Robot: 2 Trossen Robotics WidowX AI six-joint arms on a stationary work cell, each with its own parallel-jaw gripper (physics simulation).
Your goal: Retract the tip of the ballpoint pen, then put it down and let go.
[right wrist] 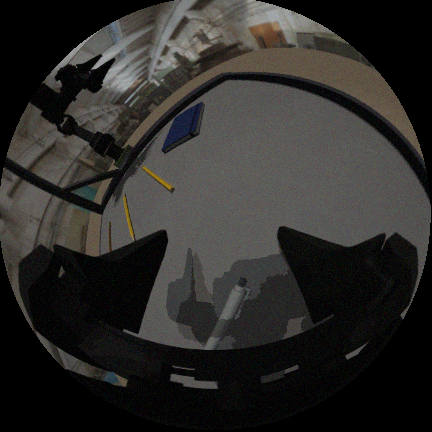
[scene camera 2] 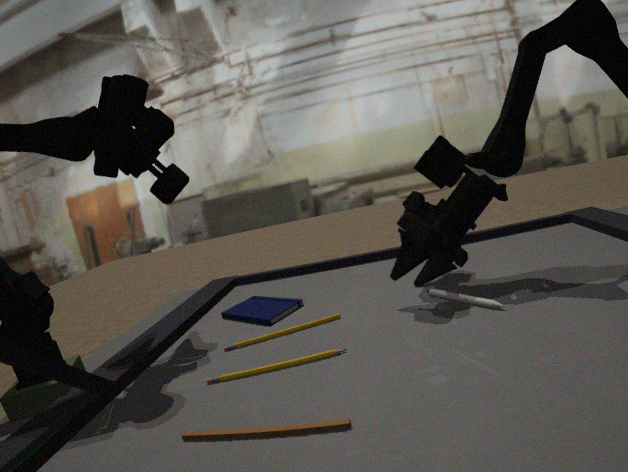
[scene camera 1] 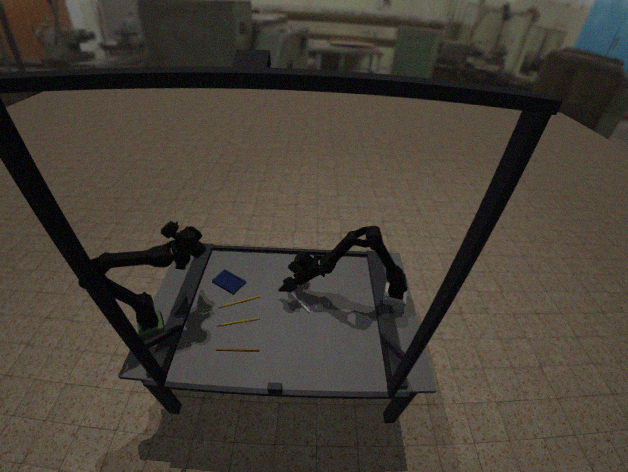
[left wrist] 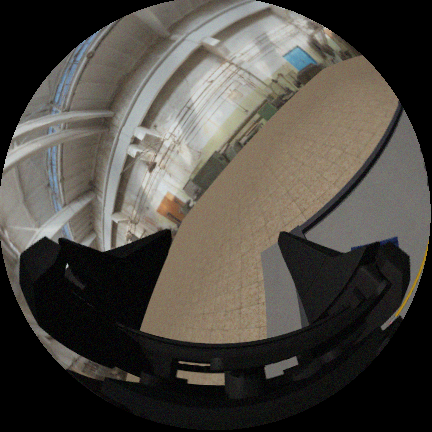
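Where they show: left gripper, fingertip midpoint: (scene camera 2: pixel 154 164) (left wrist: pixel 226 236); right gripper, fingertip midpoint: (right wrist: pixel 223 234) (scene camera 2: pixel 404 282) (scene camera 1: pixel 283 287); left arm's base, link origin: (right wrist: pixel 119 154) (scene camera 1: pixel 149 322); right arm's base, link origin: (scene camera 1: pixel 395 292).
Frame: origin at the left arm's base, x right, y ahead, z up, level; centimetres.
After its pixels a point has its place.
Note:
The white ballpoint pen (scene camera 1: pixel 301 302) @[x 17.8, y 63.3, z -3.0 cm] (scene camera 2: pixel 464 298) @[x 17.9, y 62.7, z -3.1 cm] (right wrist: pixel 227 315) @[x 13.4, y 62.7, z -2.9 cm] lies on the grey table. In scene camera 2 its pointed end is at the right and its dark button end at the left, close to my right gripper (scene camera 1: pixel 284 288) @[x 7.3, y 59.4, z -1.5 cm] (scene camera 2: pixel 406 282) @[x 7.3, y 59.4, z -1.5 cm] (right wrist: pixel 222 231) @[x 7.3, y 59.4, z -1.5 cm]. This gripper is open and empty, tilted down a little above the table. In the right wrist view the button end and clip show between and below the fingertips; the pen's far end is hidden by the gripper body. My left gripper (left wrist: pixel 226 236) @[x -17.7, y 26.0, z 28.2 cm] (right wrist: pixel 107 55) is open and empty, raised high by the table's left edge, away from the pen.
A blue notebook (scene camera 1: pixel 228 281) @[x -9.3, y 37.7, z -2.8 cm] (scene camera 2: pixel 262 310) @[x -7.1, y 37.9, z -2.8 cm] (right wrist: pixel 184 127) @[x -7.1, y 41.2, z -2.8 cm] lies at the back left. Two yellow pencils (scene camera 1: pixel 239 302) @[x 4.4, y 38.3, z -3.5 cm] (scene camera 2: pixel 276 366) @[x 14.3, y 34.5, z -3.5 cm] and an orange-brown stick (scene camera 1: pixel 237 349) @[x 26.2, y 29.5, z -3.5 cm] (scene camera 2: pixel 266 430) @[x 26.6, y 30.0, z -3.3 cm] lie in front of it. Dark frame posts (scene camera 1: pixel 472 238) @[x 69.2, y 72.1, z 72.7 cm] stand around the table.

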